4 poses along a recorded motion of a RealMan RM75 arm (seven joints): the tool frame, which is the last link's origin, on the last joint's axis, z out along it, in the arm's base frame.
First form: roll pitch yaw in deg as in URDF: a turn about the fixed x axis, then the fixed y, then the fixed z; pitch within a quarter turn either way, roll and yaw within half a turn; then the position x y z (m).
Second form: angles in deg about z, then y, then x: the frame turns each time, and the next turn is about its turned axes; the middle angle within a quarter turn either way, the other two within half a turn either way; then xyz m. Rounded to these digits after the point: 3 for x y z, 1 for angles.
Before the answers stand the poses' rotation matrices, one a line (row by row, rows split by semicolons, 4 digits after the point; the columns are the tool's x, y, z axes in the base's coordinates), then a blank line. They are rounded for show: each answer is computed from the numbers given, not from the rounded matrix.
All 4 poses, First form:
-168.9, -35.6, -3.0, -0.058, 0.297, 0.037
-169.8, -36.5, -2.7, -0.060, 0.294, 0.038
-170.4, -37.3, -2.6, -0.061, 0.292, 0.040
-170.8, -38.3, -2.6, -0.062, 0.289, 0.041
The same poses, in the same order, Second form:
0.8120 0.0606 0.5805; -0.0426 -0.9858 0.1624; 0.5821 -0.1565 -0.7979
0.8030 0.0589 0.5931; -0.0379 -0.9881 0.1493; 0.5948 -0.1424 -0.7912
0.7947 0.0562 0.6045; -0.0361 -0.9896 0.1395; 0.6060 -0.1327 -0.7843
0.7840 0.0542 0.6184; -0.0356 -0.9906 0.1320; 0.6198 -0.1255 -0.7747

-3.0, -35.6, -168.9, -0.058, 0.297, 0.037
-2.7, -36.5, -169.8, -0.060, 0.294, 0.038
-2.6, -37.3, -170.4, -0.061, 0.292, 0.040
-2.6, -38.3, -170.8, -0.062, 0.289, 0.041

